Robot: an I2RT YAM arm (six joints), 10 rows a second.
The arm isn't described. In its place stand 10 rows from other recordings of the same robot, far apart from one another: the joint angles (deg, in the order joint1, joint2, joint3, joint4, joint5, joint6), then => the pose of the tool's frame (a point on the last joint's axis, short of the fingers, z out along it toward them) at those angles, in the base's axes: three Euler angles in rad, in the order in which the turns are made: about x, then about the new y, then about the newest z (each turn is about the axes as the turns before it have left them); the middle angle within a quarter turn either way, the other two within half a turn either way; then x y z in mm.
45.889 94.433 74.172 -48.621 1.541 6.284 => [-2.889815, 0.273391, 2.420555, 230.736, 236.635, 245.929]
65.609 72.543 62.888 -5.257 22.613 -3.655 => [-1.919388, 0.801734, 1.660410, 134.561, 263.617, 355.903]
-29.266 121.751 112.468 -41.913 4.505 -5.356 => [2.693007, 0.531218, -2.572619, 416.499, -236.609, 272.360]
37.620 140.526 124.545 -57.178 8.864 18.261 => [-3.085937, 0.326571, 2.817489, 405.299, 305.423, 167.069]
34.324 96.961 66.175 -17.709 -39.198 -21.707 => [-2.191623, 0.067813, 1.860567, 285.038, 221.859, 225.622]
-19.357 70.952 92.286 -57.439 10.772 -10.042 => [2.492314, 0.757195, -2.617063, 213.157, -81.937, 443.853]
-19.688 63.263 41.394 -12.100 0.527 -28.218 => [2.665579, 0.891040, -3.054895, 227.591, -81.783, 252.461]
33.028 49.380 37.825 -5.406 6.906 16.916 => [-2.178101, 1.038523, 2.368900, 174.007, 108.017, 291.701]
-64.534 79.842 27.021 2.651 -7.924 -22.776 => [2.547783, 0.408507, -2.336372, 107.317, -213.924, 130.512]
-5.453 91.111 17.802 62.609 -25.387 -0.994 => [-2.026286, 1.179588, 2.059490, 257.559, -9.254, 140.297]
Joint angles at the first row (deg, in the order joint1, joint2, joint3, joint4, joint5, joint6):
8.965, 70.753, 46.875, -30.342, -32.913, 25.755
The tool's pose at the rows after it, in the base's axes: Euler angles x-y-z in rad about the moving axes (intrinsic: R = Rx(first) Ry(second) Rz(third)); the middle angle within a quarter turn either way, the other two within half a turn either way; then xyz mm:
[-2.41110, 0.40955, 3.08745, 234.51, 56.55, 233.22]
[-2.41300, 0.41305, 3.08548, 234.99, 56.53, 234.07]
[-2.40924, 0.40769, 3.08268, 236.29, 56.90, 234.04]
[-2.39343, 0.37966, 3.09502, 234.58, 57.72, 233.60]
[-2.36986, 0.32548, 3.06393, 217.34, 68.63, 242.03]
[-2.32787, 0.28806, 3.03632, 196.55, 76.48, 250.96]
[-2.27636, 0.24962, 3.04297, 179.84, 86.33, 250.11]
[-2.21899, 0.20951, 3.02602, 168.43, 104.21, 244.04]
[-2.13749, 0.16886, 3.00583, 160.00, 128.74, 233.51]
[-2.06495, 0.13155, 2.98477, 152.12, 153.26, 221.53]
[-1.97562, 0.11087, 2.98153, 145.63, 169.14, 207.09]
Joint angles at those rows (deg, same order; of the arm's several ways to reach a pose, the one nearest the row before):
8.965, 70.469, 46.528, -30.484, -32.856, 25.752
8.966, 70.488, 46.712, -30.496, -32.671, 25.678
8.964, 70.903, 47.004, -30.581, -32.993, 25.491
9.041, 71.006, 47.153, -31.795, -34.455, 25.949
12.353, 67.566, 47.023, -35.708, -35.244, 26.543
15.490, 62.769, 46.015, -38.315, -36.563, 28.479
19.351, 59.099, 43.378, -37.047, -37.888, 33.522
25.397, 57.318, 40.100, -31.291, -37.965, 39.606
32.767, 57.497, 35.885, -20.210, -37.473, 47.555
39.648, 59.561, 32.082, -8.075, -36.038, 54.167
43.956, 62.076, 27.373, 5.960, -35.509, 60.445

